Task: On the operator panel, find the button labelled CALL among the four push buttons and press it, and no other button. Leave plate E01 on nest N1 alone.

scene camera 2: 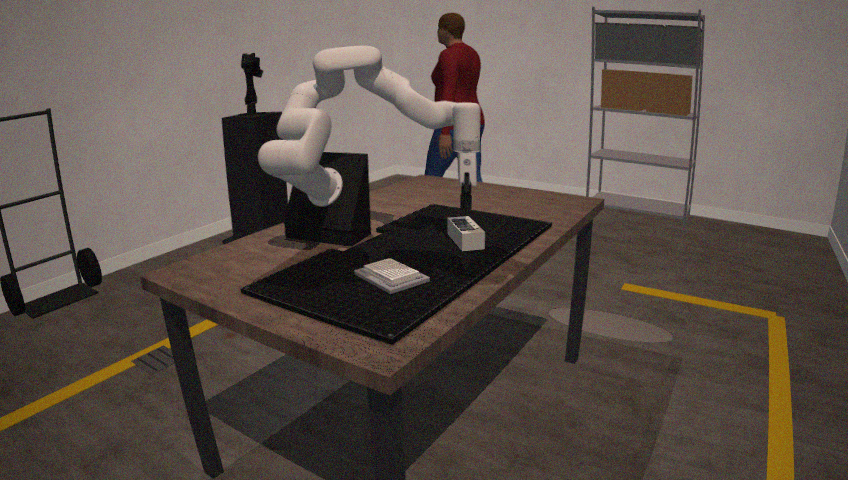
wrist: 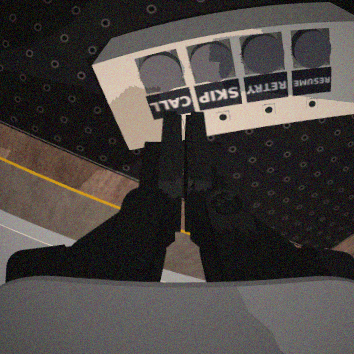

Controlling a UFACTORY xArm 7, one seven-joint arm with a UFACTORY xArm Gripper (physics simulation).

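Where they show: gripper, fingertip midpoint: (scene camera 2: pixel 465 209) (wrist: pixel 182 138); arm's base, link origin: (scene camera 2: pixel 325 187).
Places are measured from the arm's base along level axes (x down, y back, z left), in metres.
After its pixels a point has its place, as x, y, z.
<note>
The operator panel (scene camera 2: pixel 471 238) {0.112, -0.483, 0.003} (wrist: pixel 131 122) {0.096, -0.492, 0.021} is a pale box with four round dark buttons in a row. In the wrist view its labels appear upside down: the CALL button (wrist: pixel 161 72) {0.093, -0.450, 0.027} is at the left, then the SKIP button (wrist: pixel 207 64) {0.093, -0.435, 0.049}, the RETRY button (wrist: pixel 262 53) {0.093, -0.416, 0.074} and the RESUME button (wrist: pixel 311 48) {0.093, -0.399, 0.099}. My gripper (scene camera 2: pixel 465 208) {0.039, -0.452, 0.041} (wrist: pixel 182 138) {0.039, -0.452, 0.041} is shut and empty. Its tips overlap the edge of the CALL label, near the SKIP label, in the wrist view. In the scene view they are near the panel's far end; contact cannot be told. A pale plate (scene camera 2: pixel 393 270) {0.124, -0.371, -0.271} lies on a nest (scene camera 2: pixel 418 283) {0.143, -0.443, -0.281}; their markings are unreadable.
The panel and nest stand on a black perforated board (scene camera 2: pixel 321 303) {0.149, -0.278, -0.462} (wrist: pixel 280 172) {0.149, -0.530, 0.181} on the wooden table (scene camera 2: pixel 196 285) {0.161, 0.115, -0.490}. A person (scene camera 2: pixel 461 74) in red stands behind the table. A shelf rack (scene camera 2: pixel 695 136) stands at the back right, and a hand truck (scene camera 2: pixel 59 190) at the left.
</note>
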